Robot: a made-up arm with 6 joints.
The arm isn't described. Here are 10 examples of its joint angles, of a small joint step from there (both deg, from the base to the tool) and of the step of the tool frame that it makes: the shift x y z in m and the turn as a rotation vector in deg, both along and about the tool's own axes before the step.
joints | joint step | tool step
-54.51 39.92 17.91 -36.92 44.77 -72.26 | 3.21 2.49 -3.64 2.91 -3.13 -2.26 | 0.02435 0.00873 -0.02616 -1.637 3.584 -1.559
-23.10 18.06 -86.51 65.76 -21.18 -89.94 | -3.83 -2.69 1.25 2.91 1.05 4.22 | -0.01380 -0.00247 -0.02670 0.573 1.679 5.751
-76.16 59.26 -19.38 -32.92 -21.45 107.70 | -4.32 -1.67 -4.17 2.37 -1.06 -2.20 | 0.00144 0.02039 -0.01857 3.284 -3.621 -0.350
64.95 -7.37 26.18 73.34 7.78 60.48 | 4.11 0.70 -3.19 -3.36 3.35 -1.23 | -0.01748 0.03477 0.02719 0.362 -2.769 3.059
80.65 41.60 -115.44 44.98 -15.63 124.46 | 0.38 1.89 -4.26 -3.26 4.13 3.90 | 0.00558 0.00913 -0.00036 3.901 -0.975 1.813
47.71 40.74 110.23 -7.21 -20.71 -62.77 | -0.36 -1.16 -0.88 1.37 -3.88 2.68 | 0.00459 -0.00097 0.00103 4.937 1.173 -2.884
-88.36 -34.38 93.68 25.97 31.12 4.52 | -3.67 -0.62 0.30 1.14 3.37 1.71 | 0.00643 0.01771 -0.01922 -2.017 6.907 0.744
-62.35 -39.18 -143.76 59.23 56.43 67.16 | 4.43 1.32 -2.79 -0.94 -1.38 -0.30 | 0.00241 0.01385 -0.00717 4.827 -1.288 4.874
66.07 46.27 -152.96 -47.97 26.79 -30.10 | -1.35 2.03 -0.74 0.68 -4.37 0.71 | -0.00479 -0.00713 -0.00203 2.631 -2.894 1.688
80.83 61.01 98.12 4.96 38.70 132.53 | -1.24 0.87 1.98 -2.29 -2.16 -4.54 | 0.00084 0.00196 -0.00008 -9.926 -0.406 -0.163
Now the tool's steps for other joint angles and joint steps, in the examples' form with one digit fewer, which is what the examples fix.
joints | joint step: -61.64 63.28 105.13 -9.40 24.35 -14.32 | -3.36 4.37 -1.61 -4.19 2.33 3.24
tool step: 0.0198 -0.0194 0.0199 -4.28 -2.96 -3.33
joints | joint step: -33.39 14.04 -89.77 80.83 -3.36 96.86 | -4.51 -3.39 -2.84 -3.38 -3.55 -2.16
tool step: -0.0195 0.0064 0.0319 -8.27 -3.04 3.79
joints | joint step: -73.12 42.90 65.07 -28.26 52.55 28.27 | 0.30 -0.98 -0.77 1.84 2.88 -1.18
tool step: -0.0017 -0.0030 -0.0083 -0.25 4.70 -1.94
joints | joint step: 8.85 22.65 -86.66 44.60 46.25 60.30 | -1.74 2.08 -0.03 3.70 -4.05 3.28
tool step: -0.0125 -0.0098 -0.0219 2.58 5.44 2.77
